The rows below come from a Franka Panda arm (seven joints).
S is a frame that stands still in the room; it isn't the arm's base.
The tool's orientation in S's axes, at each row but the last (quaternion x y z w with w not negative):
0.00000, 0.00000, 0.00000, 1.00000
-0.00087, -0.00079, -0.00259, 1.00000
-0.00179, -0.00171, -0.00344, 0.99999
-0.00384, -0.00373, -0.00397, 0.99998
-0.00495, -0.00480, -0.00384, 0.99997
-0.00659, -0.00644, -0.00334, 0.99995
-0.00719, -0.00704, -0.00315, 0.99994
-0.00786, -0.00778, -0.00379, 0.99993
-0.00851, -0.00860, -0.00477, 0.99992
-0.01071, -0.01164, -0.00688, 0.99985
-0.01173, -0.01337, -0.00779, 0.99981
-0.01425, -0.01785, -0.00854, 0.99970
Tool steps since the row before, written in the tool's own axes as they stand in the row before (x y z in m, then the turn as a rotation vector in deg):
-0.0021, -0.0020, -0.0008, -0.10, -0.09, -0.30
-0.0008, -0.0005, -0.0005, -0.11, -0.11, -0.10
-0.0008, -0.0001, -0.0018, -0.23, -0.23, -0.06
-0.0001, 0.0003, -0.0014, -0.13, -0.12, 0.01
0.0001, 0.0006, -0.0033, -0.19, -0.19, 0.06
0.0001, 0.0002, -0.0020, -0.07, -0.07, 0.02
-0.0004, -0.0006, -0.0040, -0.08, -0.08, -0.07
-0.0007, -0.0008, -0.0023, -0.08, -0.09, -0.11
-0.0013, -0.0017, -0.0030, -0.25, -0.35, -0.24
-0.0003, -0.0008, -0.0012, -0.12, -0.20, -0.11
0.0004, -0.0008, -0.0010, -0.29, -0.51, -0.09
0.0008, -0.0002, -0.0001, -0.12, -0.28, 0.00
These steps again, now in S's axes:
-0.0021, -0.0020, -0.0008, -0.10, -0.09, -0.30
-0.0008, -0.0005, -0.0005, -0.11, -0.11, -0.10
-0.0008, -0.0001, -0.0018, -0.23, -0.23, -0.06
-0.0001, 0.0003, -0.0014, -0.13, -0.12, 0.01
0.0001, 0.0006, -0.0033, -0.19, -0.19, 0.06
0.0001, 0.0002, -0.0020, -0.07, -0.07, 0.02
-0.0003, -0.0007, -0.0040, -0.08, -0.08, -0.07
-0.0007, -0.0008, -0.0023, -0.08, -0.09, -0.11
-0.0013, -0.0017, -0.0030, -0.25, -0.35, -0.24
-0.0003, -0.0008, -0.0012, -0.12, -0.20, -0.11
0.0004, -0.0008, -0.0010, -0.30, -0.51, -0.09
0.0008, -0.0002, -0.0001, -0.12, -0.28, 0.00

